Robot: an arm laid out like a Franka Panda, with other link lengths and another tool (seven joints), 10 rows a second.
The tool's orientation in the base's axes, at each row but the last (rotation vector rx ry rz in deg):
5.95, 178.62, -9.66
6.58, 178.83, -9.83
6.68, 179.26, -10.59
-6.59, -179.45, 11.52
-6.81, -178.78, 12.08
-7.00, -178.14, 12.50
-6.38, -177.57, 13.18
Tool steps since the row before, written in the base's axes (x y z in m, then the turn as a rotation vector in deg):
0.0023, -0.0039, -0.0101, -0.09, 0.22, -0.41
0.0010, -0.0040, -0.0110, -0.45, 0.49, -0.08
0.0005, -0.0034, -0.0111, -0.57, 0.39, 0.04
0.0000, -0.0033, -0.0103, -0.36, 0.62, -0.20
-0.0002, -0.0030, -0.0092, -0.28, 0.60, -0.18
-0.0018, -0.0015, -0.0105, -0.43, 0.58, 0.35
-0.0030, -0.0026, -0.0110, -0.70, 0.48, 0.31
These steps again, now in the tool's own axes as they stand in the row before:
-0.0023, -0.0026, 0.0105, 0.11, 0.26, 0.38
-0.0011, -0.0027, 0.0114, 0.49, 0.46, 0.02
-0.0006, -0.0020, 0.0114, 0.60, 0.34, -0.09
-0.0002, -0.0019, 0.0106, 0.41, 0.61, 0.12
-0.0001, -0.0017, 0.0095, 0.32, 0.60, 0.10
0.0015, -0.0001, 0.0107, 0.48, 0.49, -0.41
0.0025, -0.0011, 0.0114, 0.74, 0.38, -0.35

